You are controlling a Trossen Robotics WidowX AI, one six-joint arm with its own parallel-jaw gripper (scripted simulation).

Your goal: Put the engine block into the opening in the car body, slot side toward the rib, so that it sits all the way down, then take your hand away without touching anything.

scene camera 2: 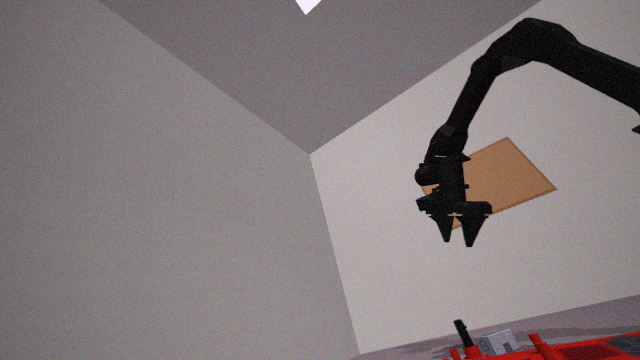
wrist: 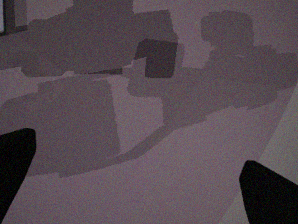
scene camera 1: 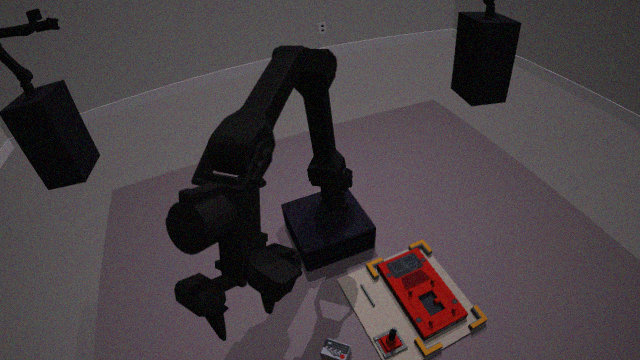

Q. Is my gripper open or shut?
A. Open.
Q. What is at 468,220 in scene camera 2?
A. My gripper.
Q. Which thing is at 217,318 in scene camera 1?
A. My gripper.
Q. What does my gripper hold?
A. Nothing.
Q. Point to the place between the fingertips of my gripper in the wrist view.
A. At 141,157
